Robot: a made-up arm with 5 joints.
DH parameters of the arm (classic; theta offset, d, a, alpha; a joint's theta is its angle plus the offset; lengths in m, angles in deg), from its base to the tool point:
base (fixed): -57.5 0 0.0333 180
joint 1: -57.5 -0.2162 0.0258 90
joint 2: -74.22 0 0.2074 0
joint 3: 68.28 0 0.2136 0
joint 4: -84.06 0.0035 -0.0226 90
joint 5: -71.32 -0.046 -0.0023 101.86
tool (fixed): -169.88 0.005 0 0
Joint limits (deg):
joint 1: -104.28..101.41
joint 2: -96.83..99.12
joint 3: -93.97..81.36
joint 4: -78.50..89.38
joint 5: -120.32..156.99
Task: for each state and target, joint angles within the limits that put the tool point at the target. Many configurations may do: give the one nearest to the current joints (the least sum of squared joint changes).
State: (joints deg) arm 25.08 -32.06 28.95 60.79 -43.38
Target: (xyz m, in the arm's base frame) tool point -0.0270 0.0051 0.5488
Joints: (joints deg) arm 28.55 -67.55 -8.81 55.34 -44.34
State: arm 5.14 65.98 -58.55 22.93 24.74
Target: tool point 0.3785 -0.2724 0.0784
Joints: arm 34.35 75.50 -47.93 27.85 24.96
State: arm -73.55 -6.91 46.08 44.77 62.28
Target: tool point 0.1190 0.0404 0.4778
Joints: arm -34.59 -49.01 18.75 47.07 63.37
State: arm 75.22 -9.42 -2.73 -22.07 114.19
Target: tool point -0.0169 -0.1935 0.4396
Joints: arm 101.31 -49.16 39.92 -8.48 113.34
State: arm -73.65 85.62 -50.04 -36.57 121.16
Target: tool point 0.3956 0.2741 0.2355
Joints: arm -38.82 56.27 -39.05 -37.36 122.03
